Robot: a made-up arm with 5 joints.
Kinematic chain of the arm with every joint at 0, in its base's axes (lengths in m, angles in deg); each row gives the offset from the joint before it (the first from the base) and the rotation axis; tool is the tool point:
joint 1: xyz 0 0 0.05 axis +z
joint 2: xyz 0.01 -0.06 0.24 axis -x
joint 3: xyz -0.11 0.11 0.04 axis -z
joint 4: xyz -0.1 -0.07 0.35 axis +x
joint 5: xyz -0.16 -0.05 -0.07 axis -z
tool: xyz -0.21 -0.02 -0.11
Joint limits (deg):
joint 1: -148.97..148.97
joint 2: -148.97..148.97
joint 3: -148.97..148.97
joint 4: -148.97..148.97
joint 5: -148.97..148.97
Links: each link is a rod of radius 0.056 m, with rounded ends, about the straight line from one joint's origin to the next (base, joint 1, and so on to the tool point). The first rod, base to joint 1, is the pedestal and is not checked.
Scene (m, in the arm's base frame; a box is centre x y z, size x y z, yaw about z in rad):
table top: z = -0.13
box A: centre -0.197 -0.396 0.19 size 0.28 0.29 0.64 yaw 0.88
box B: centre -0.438 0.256 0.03 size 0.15 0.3 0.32 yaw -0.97
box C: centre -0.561 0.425 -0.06 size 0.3 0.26 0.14 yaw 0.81
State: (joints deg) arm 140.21 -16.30 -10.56 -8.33 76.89
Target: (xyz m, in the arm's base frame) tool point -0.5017 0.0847 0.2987
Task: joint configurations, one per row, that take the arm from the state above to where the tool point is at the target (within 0.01 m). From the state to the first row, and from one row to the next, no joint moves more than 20 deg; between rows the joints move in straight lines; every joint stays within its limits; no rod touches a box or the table.
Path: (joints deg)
1: 127.25 -28.69 4.86 -9.72 67.93
2: 114.28 -41.09 20.28 -11.10 58.97
3: 101.32 -53.48 35.70 -12.49 50.00
4: 82.75 -42.79 38.41 -10.31 46.31
5: 64.19 -32.10 41.11 -8.13 42.61
6: 45.63 -21.41 43.82 -5.94 38.92
7: 27.07 -10.72 46.52 -3.76 35.23
8: 8.50 -0.03 49.23 -1.58 31.53
9: 23.73 10.09 48.78 5.27 46.42
10: 38.96 20.21 48.34 12.12 61.30
11: 54.19 30.33 47.89 18.97 76.19

